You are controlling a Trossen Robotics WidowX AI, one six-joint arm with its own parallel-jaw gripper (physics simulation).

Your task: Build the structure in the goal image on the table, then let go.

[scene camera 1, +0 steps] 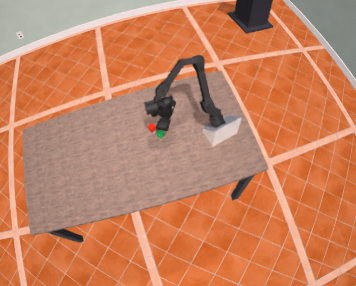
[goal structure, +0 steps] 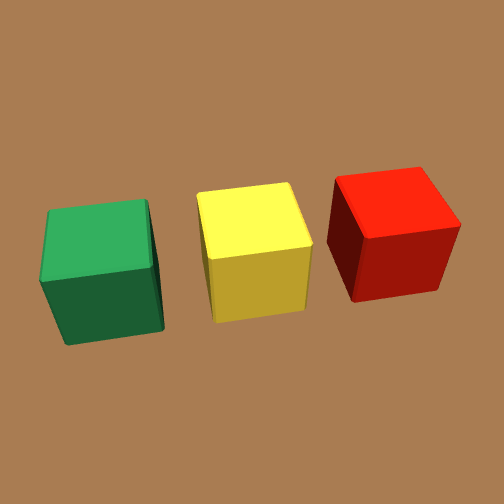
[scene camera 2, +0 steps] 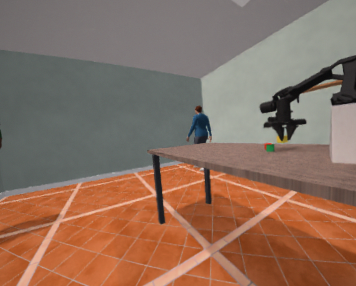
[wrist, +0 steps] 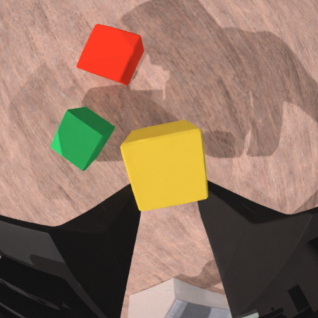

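Pixels of known places: gripper, between the fingertips: (scene camera 1: 167, 122) (scene camera 2: 285, 140); arm's base, origin of its link: (scene camera 1: 219, 124).
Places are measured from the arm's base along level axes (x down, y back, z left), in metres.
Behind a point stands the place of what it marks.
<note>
My gripper (scene camera 2: 283, 140) @[y -0.234, x 0.065, z -0.165 m] (wrist: 168, 186) is shut on a yellow cube (scene camera 2: 282, 139) (wrist: 166, 167) and holds it a little above the table (scene camera 1: 90, 165) @[y -0.740, x 0.116, z -0.125 m] (scene camera 2: 225, 157) @[y -0.396, x 0.116, z 0.124 m]. A green cube (scene camera 1: 160, 134) @[y -0.297, x 0.084, z -0.119 m] (scene camera 2: 270, 148) @[y -0.287, x 0.101, z -0.116 m] (wrist: 80, 140) lies on the table, left of the yellow cube in the wrist view. A red cube (scene camera 1: 151, 128) (scene camera 2: 266, 146) (wrist: 110, 54) lies on the table beyond the green one in the wrist view, with a gap between them. In scene camera 1 the yellow cube is hidden by the gripper.
The arm's pale base block (scene camera 1: 223, 132) @[y -0.002, x 0.002, z 0.053 m] (scene camera 2: 344, 132) @[y -0.033, x 0.026, z 0.056 m] stands at the table's right end in scene camera 1; part of it shows at the bottom of the wrist view. A person in blue (scene camera 2: 200, 125) stands beyond the table.
</note>
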